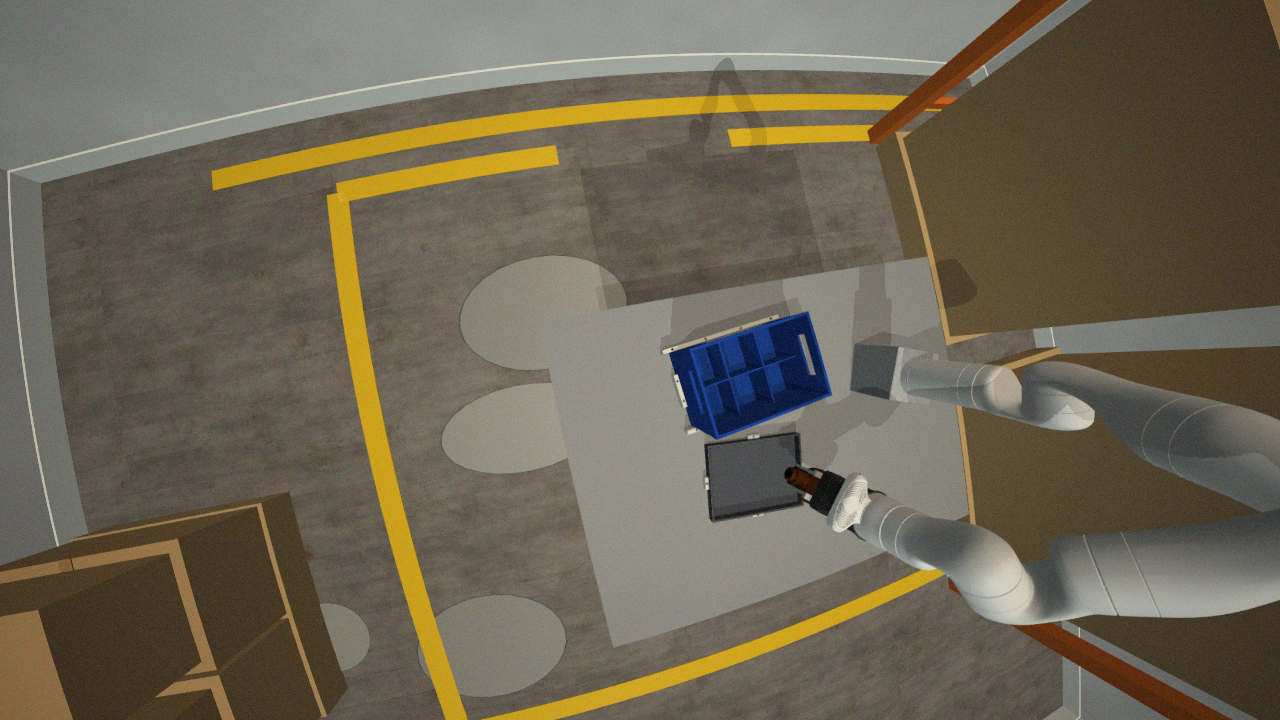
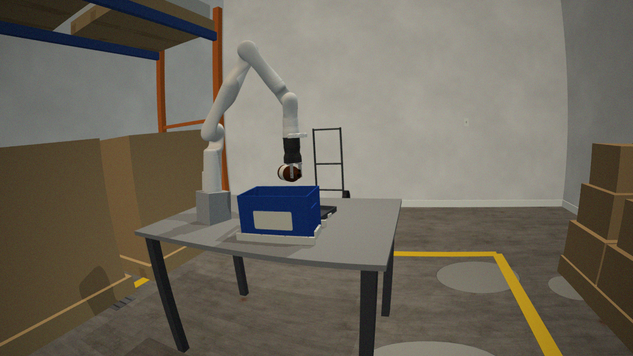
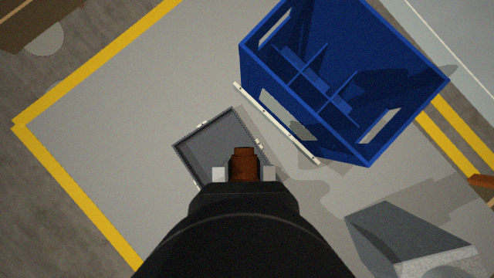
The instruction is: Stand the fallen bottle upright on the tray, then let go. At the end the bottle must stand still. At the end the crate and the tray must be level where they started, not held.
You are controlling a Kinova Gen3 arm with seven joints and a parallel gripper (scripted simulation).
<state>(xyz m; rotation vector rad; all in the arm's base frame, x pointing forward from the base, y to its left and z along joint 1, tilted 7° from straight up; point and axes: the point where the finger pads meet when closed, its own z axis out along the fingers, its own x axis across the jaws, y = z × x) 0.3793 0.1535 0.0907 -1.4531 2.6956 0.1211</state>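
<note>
Now: the brown bottle 40 mm behind my hand, 30 mm to the left of it and 10 mm below it. From my hand the other things lie so: dark grey tray 190 mm below, 50 mm to the left; blue crate 210 mm to the right, 120 mm below, 40 mm ahead.
</note>
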